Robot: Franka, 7 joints.
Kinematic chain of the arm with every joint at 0, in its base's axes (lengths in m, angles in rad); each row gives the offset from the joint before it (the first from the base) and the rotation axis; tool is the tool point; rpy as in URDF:
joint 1: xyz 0 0 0.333 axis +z
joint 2: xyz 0 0 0 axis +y
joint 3: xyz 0 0 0.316 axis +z
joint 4: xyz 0.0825 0 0 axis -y
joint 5: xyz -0.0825 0 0.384 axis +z
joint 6: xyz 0 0 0 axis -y
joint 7: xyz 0.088 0 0 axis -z
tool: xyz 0 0 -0.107 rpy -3.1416 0 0
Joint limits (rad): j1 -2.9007..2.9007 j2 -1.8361..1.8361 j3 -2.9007..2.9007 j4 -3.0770..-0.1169 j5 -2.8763..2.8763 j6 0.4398..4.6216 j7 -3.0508..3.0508
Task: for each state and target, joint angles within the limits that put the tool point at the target. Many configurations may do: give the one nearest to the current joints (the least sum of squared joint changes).
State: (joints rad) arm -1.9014 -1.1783 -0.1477 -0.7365 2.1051 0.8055 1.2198
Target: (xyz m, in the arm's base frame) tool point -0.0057 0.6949 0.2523
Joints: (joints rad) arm -1.4200 -1.7729 -0.1054 -0.3539 2.2198 0.5521 1.2198
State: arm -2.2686 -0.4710 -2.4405 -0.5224 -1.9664 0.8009 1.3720
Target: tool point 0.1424 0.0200 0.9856
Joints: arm -2.3192 -0.0673 -2.4931 -0.1589 -2.0183 0.4432 1.3720
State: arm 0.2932 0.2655 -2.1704 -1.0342 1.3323 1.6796 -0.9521
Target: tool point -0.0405 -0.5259 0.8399
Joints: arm 0.2632 0.0930 -2.1630 -1.3208 1.2808 1.6749 -0.9521
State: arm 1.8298 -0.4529 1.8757 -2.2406 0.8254 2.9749 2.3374
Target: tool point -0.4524 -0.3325 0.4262
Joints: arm 2.0473 -0.3531 1.7825 -2.2465 0.8687 3.1438 2.3374
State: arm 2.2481 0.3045 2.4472 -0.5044 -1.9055 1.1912 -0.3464
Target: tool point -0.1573 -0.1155 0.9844
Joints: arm 2.3019 0.1139 2.5125 -0.5267 -1.7228 0.4548 -0.3464
